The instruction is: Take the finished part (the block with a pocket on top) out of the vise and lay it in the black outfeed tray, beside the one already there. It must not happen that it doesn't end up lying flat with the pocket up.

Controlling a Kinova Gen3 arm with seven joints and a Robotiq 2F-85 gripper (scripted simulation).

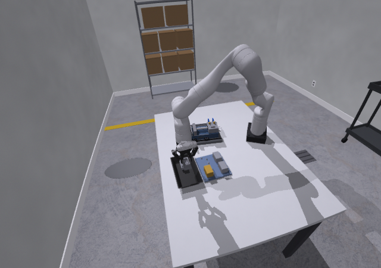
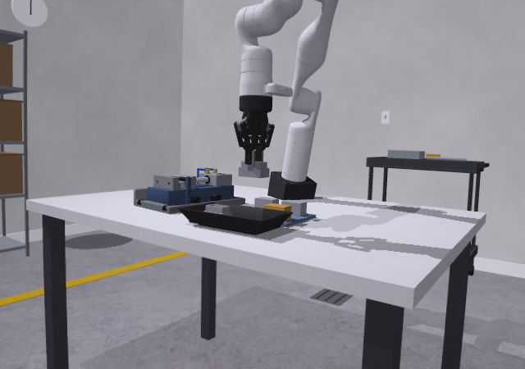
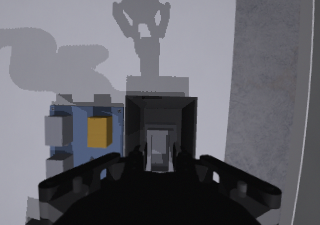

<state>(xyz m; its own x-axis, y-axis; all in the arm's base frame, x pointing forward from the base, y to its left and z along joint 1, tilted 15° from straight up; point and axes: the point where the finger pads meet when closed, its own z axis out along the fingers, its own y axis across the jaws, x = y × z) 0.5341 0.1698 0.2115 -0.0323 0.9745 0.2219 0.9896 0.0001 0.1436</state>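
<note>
Right now the yellow block is 130 mm behind my hand, 10 mm to the right of it and 140 mm below it. From my hand the other things lie so: blue vise 170 mm behind, 360 mm to the right, 130 mm below; blue fixture plate 170 mm behind, 60 mm to the right, 160 mm below.
</note>
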